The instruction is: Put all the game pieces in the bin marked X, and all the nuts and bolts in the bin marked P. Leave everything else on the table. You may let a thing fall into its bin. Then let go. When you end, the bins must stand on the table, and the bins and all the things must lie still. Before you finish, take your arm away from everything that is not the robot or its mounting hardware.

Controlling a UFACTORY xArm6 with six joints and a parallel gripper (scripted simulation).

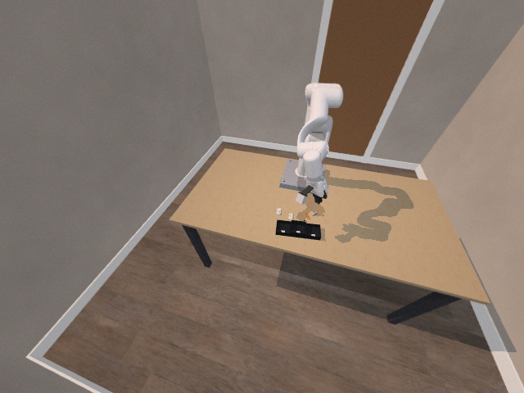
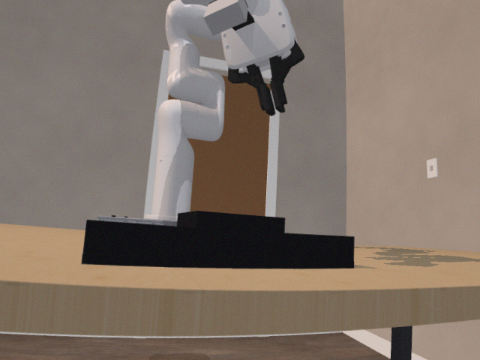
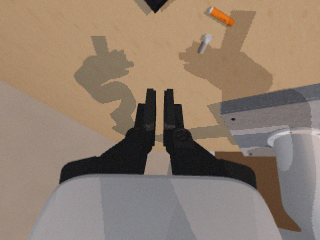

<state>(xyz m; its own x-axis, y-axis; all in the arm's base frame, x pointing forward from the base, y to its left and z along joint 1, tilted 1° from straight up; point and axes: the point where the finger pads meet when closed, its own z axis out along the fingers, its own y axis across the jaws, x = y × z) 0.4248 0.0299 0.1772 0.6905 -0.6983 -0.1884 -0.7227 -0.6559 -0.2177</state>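
My gripper is now 60 mm short of the black bin, 80 mm to the left of it and 190 mm above it. From my hand the other things lie so: orange battery (50 mm behind, 20 mm to the right, 210 mm below); then yellow nut (10 mm behind, 40 mm to the right, 210 mm below); then grey bolt (70 mm behind, 20 mm to the left, 210 mm below).
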